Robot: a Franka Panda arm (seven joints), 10 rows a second.
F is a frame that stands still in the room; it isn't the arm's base.
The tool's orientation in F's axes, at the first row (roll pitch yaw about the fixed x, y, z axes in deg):
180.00 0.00 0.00
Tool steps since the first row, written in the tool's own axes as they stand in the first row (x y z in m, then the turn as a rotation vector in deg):
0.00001 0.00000 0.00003 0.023 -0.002 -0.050
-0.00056 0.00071 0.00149 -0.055 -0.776 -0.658
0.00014 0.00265 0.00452 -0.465 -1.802 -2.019
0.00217 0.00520 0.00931 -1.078 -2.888 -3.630
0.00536 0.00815 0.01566 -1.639 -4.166 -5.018
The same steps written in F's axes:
0.00001 0.00000 -0.00003 0.023 0.002 0.050
-0.00056 -0.00071 -0.00149 -0.055 0.776 0.658
0.00014 -0.00265 -0.00452 -0.465 1.802 2.019
0.00217 -0.00520 -0.00931 -1.078 2.888 3.630
0.00536 -0.00815 -0.01566 -1.639 4.166 5.018

